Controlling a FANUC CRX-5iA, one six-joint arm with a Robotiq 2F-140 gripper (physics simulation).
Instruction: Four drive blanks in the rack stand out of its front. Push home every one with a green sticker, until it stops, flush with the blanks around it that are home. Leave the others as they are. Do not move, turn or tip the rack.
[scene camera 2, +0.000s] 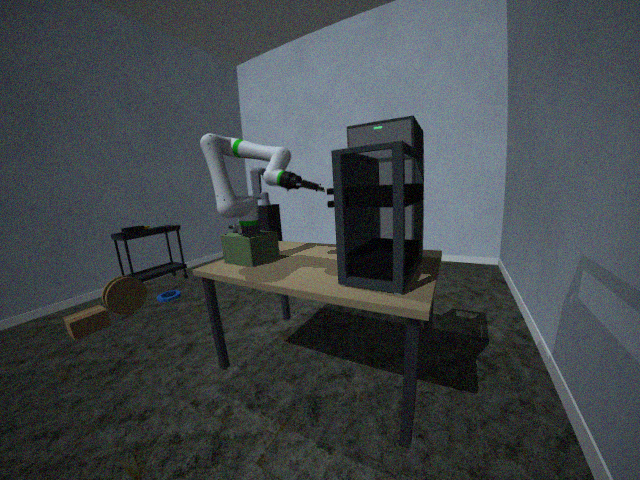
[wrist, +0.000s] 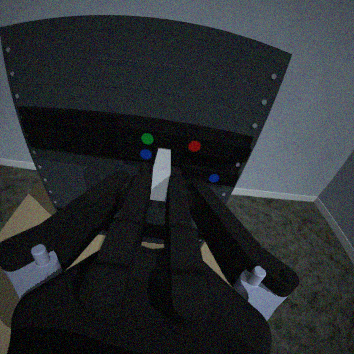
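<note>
The dark rack (scene camera 2: 340, 222) (wrist: 260, 111) stands upright on the table. In the wrist view, a green sticker (wrist: 147, 138) is on a black blank at centre left, with a blue sticker (wrist: 145, 154) just below it. A red sticker (wrist: 194, 146) is to the right, and another blue sticker (wrist: 214, 178) is lower right. In the scene view, an upper blank end (scene camera 2: 329, 191) and a lower blank end (scene camera 2: 330, 204) stand out of the rack's front. My gripper (scene camera 2: 325, 190) (wrist: 162, 159) is shut and empty, its pale tips close before the upper end. Contact cannot be told; the fingers hide part of the lower front.
A grey box (scene camera 2: 379, 135) with a green light sits on top of the rack. The arm's green base block (scene camera 2: 250, 249) stands at the left of the wooden table (scene camera 2: 305, 281). A black cart (scene camera 2: 147, 232) stands beyond the table at the left.
</note>
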